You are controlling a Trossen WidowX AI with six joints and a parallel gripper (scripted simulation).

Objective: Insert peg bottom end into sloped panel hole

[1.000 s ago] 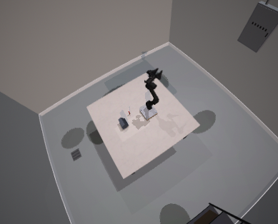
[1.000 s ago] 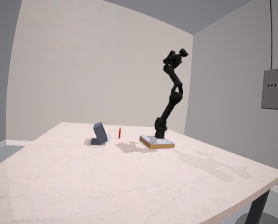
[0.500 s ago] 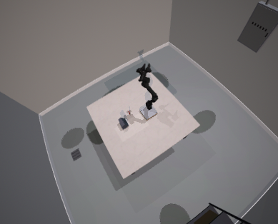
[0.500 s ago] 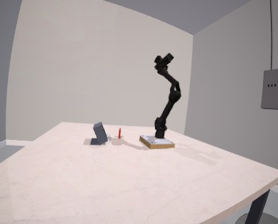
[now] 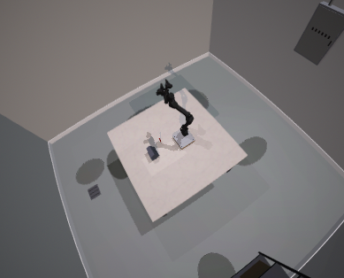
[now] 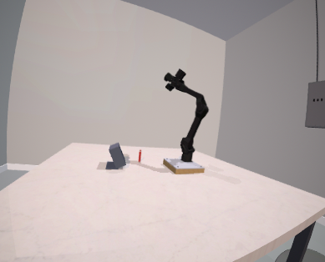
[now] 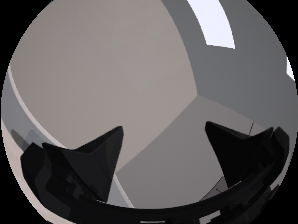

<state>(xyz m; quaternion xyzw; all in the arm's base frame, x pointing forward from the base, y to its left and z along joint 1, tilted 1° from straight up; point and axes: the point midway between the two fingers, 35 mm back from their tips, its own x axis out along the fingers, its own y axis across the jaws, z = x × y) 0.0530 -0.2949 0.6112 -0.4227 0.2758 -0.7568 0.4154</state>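
Now: gripper tip 27 cm short of the peg, 23 cm to the right of it and 61 cm above it. From my gripper tip the other things lie so: panel 42 cm ahead, 34 cm to the left, 60 cm below.
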